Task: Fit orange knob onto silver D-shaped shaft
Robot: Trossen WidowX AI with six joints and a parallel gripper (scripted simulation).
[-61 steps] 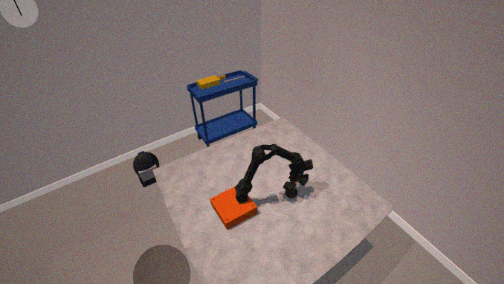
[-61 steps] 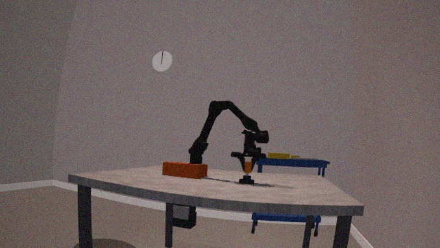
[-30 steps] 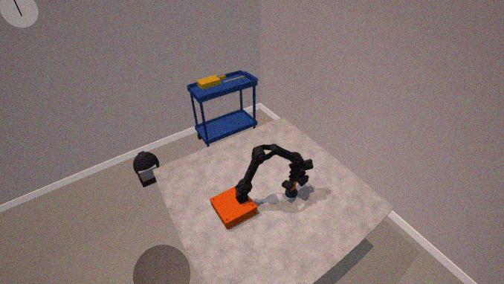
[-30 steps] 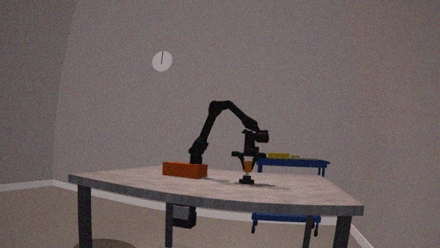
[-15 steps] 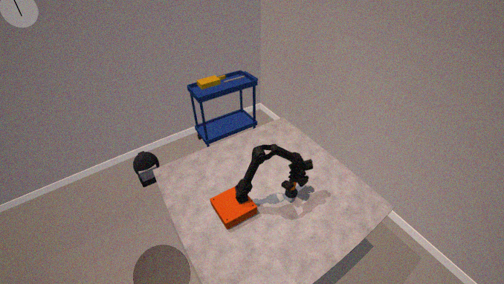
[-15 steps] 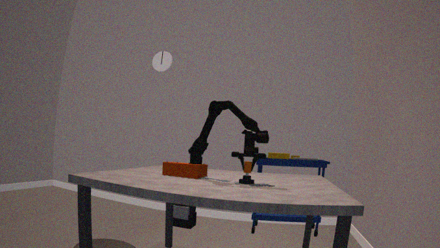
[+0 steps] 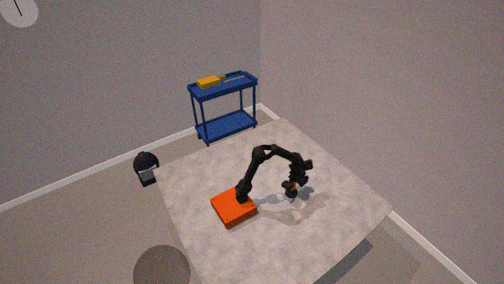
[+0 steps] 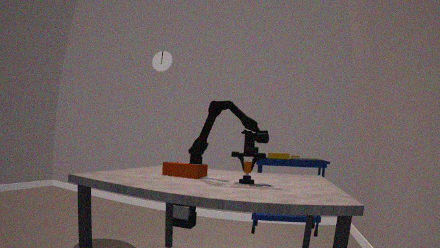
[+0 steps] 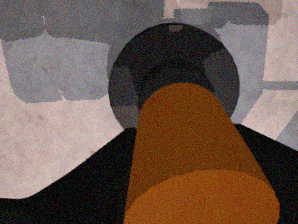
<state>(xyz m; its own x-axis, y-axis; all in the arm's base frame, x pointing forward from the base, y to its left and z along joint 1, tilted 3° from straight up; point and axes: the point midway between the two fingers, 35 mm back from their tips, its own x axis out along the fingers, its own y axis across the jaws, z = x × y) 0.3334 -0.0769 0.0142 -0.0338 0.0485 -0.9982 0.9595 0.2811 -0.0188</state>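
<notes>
The orange knob is 3 cm above my gripper tip. The rest, counted from my gripper tip: pedestal 4 cm below.
</notes>
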